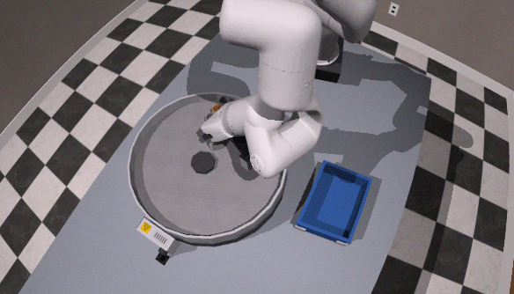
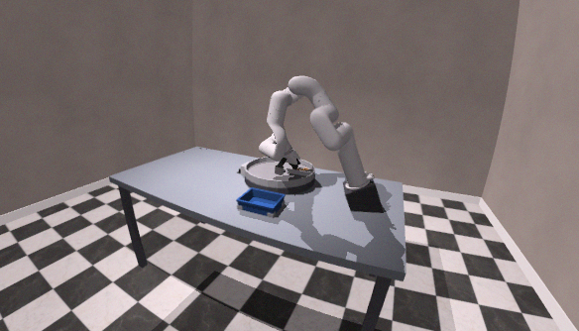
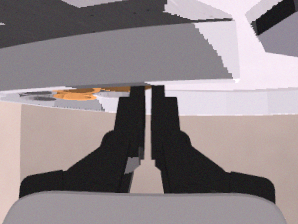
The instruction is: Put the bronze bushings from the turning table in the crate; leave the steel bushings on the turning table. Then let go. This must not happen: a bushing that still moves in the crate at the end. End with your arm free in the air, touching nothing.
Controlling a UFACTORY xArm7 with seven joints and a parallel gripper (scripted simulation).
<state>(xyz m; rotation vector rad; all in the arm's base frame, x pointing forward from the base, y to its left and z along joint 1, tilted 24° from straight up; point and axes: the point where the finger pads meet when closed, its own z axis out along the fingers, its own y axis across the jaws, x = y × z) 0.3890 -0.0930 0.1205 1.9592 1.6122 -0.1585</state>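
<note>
The blue crate is 360 mm to the left of my hand, 70 mm below it and 40 mm behind it. Also, from my hand: turning table 80 mm ahead, 40 mm to the left, 40 mm below.
</note>
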